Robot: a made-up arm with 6 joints. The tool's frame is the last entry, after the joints.
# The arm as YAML. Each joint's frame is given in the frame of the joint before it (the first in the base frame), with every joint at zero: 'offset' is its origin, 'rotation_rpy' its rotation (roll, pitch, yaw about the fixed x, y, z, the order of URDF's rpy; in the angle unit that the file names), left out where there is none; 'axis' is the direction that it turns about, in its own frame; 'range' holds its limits. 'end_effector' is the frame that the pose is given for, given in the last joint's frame.
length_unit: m
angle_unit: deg
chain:
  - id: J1
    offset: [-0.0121, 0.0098, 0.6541]
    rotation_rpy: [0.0, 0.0, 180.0]
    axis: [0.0, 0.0, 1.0]
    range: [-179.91, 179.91]
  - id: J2
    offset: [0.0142, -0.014, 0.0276]
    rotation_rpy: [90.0, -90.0, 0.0]
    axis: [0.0, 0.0, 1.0]
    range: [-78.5, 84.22]
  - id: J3
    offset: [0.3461, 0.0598, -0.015]
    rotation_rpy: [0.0, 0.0, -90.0]
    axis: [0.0, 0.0, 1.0]
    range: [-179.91, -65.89]
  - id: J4
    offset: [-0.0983, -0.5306, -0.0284]
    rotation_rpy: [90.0, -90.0, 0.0]
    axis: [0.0, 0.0, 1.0]
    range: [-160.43, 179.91]
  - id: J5
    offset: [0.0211, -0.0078, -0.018]
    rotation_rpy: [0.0, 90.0, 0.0]
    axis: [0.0, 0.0, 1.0]
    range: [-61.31, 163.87]
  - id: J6
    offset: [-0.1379, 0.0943, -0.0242]
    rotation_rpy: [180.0, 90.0, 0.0]
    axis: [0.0, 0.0, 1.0]
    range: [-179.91, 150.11]
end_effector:
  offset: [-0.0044, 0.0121, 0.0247]
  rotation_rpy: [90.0, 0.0, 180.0]
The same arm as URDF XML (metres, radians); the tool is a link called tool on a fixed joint. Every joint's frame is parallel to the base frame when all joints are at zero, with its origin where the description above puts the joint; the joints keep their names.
<robot name="arm">
<joint name="tool_fixed" type="fixed"><parent link="link6"/><child link="tool"/><origin xyz="-0.0121 0.0044 -0.0247" rpy="-1.5708 0 1.5708"/></joint>
<joint name="J6" type="revolute"><parent link="link5"/><child link="link6"/><origin xyz="0.0943 -0.0242 -0.1379" rpy="0 0 0"/><axis xyz="0 0 -1"/><limit lower="-3.14" upper="2.6199"/></joint>
<joint name="J5" type="revolute"><parent link="link4"/><child link="link5"/><origin xyz="-0.0078 0.0211 0.018" rpy="0 0 0"/><axis xyz="0 1 0"/><limit lower="-1.0701" upper="2.8601"/></joint>
<joint name="J4" type="revolute"><parent link="link3"/><child link="link4"/><origin xyz="0.0983 -0.0284 -0.5306" rpy="0 0 0"/><axis xyz="0 0 -1"/><limit lower="-2.8" upper="3.14"/></joint>
<joint name="J3" type="revolute"><parent link="link2"/><child link="link3"/><origin xyz="0.0598 -0.015 0.3461" rpy="0 0 0"/><axis xyz="0 1 0"/><limit lower="-3.14" upper="-1.15"/></joint>
<joint name="J2" type="revolute"><parent link="link1"/><child link="link2"/><origin xyz="-0.0142 0.014 0.0276" rpy="0 0 0"/><axis xyz="0 1 0"/><limit lower="-1.3701" upper="1.4699"/></joint>
<joint name="J1" type="revolute"><parent link="base"/><child link="link1"/><origin xyz="-0.0121 0.0098 0.6541" rpy="0 0 0"/><axis xyz="0 0 1"/><limit lower="-3.14" upper="3.14"/></joint>
<link name="base"/>
<link name="link1"/>
<link name="link2"/>
<link name="link3"/>
<link name="link4"/>
<link name="link5"/>
<link name="link6"/>
<link name="tool"/>
</robot>

